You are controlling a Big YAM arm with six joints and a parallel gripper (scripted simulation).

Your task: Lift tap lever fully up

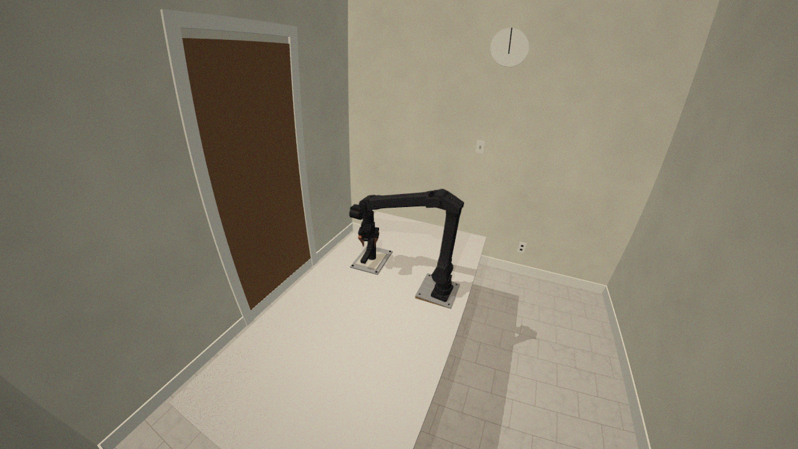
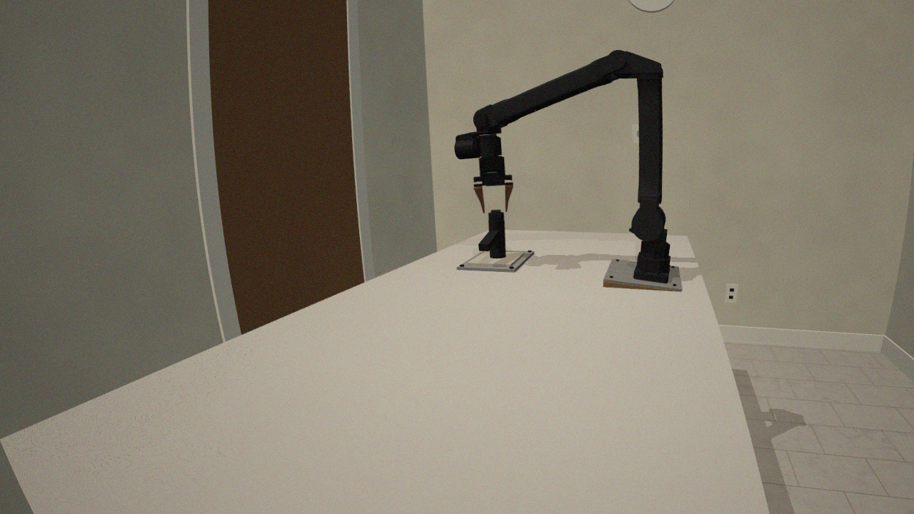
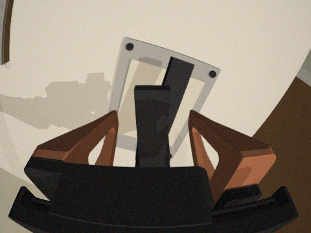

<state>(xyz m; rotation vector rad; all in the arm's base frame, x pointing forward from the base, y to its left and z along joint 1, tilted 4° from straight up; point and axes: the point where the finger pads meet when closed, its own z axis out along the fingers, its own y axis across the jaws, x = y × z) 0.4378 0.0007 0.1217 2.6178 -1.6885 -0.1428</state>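
Right now the lever is 1 cm ahead of my hand, 3 cm to the right of it and 2 cm below it. Round my hand: black tap 3 cm ahead, 6 cm to the right, 7 cm below.
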